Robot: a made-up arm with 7 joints.
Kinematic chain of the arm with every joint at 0, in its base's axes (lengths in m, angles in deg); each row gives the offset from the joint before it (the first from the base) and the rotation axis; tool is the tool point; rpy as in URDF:
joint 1: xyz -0.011 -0.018 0.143 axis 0 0.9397 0.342
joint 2: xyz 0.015 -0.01 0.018 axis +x
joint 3: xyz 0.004 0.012 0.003 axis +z
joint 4: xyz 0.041 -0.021 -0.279 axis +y
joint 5: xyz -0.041 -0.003 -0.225 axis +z
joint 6: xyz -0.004 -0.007 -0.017 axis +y
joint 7: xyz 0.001 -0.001 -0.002 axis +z
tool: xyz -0.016 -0.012 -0.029 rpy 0 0 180
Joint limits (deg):
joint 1: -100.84..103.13
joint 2: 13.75..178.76
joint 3: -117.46..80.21
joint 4: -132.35..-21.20
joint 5: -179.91..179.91
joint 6: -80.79..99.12
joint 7: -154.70..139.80
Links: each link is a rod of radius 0.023 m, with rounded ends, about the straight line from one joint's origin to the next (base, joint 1, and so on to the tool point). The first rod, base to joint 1, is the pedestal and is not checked.
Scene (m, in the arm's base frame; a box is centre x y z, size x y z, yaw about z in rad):
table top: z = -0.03
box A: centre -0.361 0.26 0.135 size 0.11 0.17 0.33 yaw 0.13
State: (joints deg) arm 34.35 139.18 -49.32 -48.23 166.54 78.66 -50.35
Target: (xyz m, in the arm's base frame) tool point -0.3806 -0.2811 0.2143
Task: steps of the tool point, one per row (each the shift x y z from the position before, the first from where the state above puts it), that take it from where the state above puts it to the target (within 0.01 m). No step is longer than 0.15 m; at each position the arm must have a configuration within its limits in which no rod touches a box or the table.
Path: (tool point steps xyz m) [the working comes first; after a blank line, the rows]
Joints at the target: 103.13 19.35 -101.76 -55.53 155.65 56.19 -58.83
Straight joint move there: touches box A.

1: -0.0706 0.0106 -0.0896
2: -0.0807 -0.0215 -0.0718
3: -0.0784 -0.0497 -0.0480
4: -0.0647 -0.0699 -0.0224
5: -0.0424 -0.0798 0.0009
6: -0.0156 -0.0783 0.0190
7: -0.0656 -0.0359 0.0008
8: -0.0577 -0.0539 0.0143
9: -0.0433 -0.0684 0.0254
10: -0.0242 -0.0785 0.0318
11: -0.0029 -0.0836 0.0327
12: 0.0181 -0.0835 0.0274

